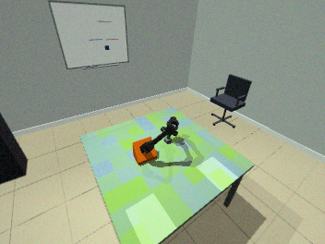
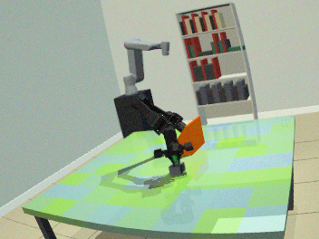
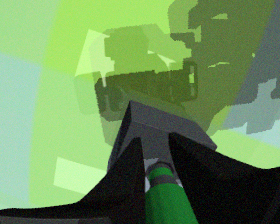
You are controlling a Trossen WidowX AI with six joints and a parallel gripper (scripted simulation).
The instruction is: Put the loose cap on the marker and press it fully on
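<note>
Right now my gripper tip is 50 mm below the green marker cap, 20 mm past it and 10 mm to the left of it. Round my gripper tip: holder block: 20 mm below, 20 mm behind, 10 mm to the right.
</note>
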